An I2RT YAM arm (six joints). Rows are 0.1 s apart.
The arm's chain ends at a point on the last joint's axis. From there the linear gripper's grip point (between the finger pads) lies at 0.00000 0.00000 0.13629 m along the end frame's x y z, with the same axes.
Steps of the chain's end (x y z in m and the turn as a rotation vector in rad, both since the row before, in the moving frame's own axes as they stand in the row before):
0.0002 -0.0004 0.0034 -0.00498 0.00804 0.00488
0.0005 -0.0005 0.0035 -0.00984 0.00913 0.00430
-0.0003 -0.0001 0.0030 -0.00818 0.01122 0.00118
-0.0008 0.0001 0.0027 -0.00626 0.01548 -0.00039
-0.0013 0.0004 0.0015 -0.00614 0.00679 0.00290
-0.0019 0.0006 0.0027 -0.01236 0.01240 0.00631
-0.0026 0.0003 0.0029 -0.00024 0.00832 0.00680
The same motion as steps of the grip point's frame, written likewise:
0.0013 0.0003 0.0034 -0.00498 0.00804 0.00488
0.0017 0.0008 0.0035 -0.00984 0.00913 0.00430
0.0012 0.0010 0.0030 -0.00818 0.01122 0.00118
0.0013 0.0010 0.0027 -0.00626 0.01548 -0.00039
-0.0004 0.0012 0.0015 -0.00614 0.00679 0.00290
-0.0002 0.0023 0.0027 -0.01236 0.01240 0.00631
-0.0015 0.0003 0.0029 -0.00024 0.00832 0.00680

